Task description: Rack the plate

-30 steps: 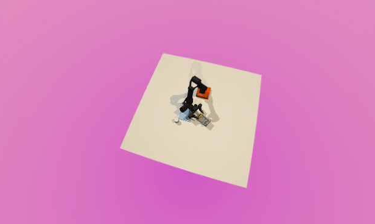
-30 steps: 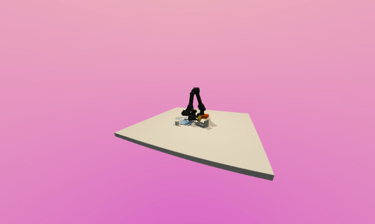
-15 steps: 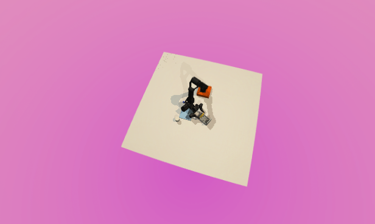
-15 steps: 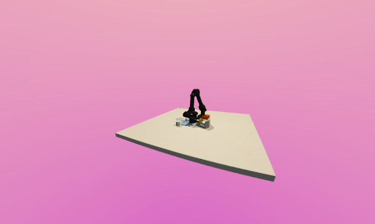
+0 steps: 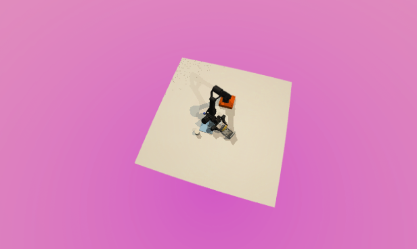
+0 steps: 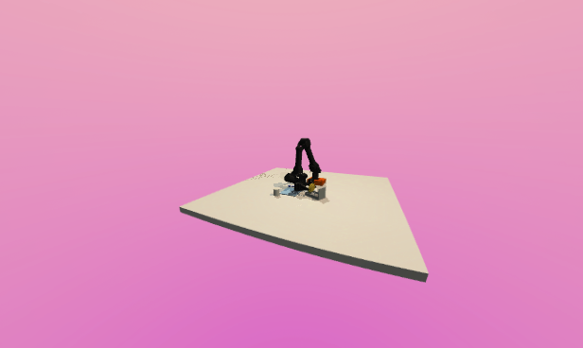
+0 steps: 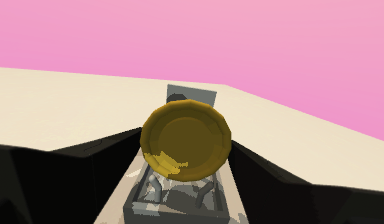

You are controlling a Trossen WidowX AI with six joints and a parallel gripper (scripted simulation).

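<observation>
The yellow plate lies 10 mm to the right of my gripper tip. Round my gripper tip: grey dish rack 10 mm ahead, 20 mm to the left, 30 mm below; then cream cup 80 mm ahead, 250 mm to the right, 30 mm below; then light blue mat 20 mm behind, 170 mm to the right, 50 mm below.
</observation>
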